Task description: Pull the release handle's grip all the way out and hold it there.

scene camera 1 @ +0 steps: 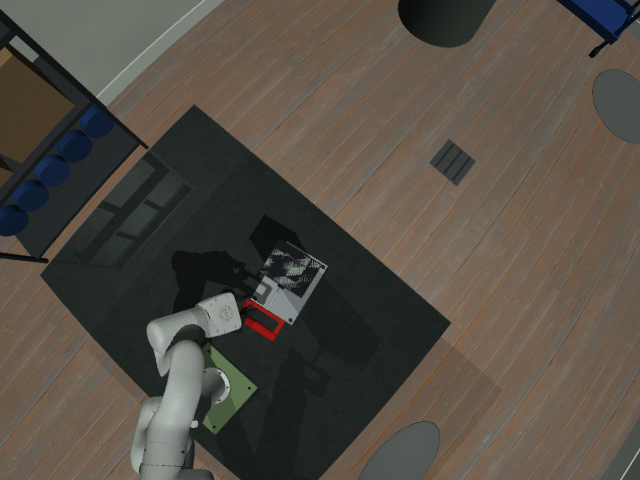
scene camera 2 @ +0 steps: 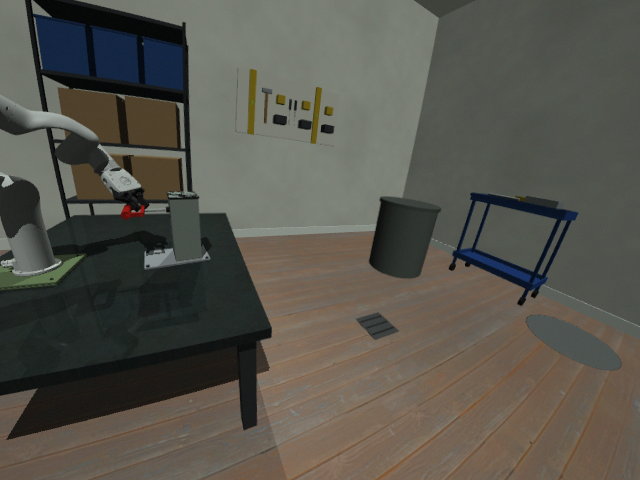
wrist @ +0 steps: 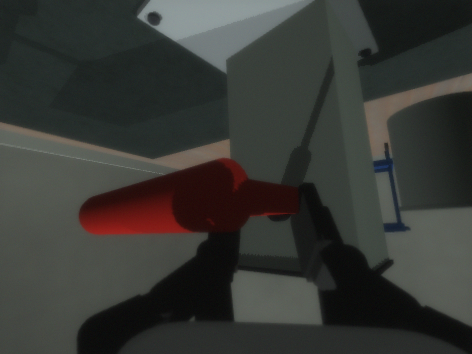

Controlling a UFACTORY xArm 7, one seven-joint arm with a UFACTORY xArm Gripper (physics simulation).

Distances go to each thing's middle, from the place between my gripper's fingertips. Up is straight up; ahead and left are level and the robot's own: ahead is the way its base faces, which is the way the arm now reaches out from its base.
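Scene:
That light base plate (scene camera 1: 287, 305) is 10 cm ahead of my hand, 4 cm to the right of it, and 20 cm below it.

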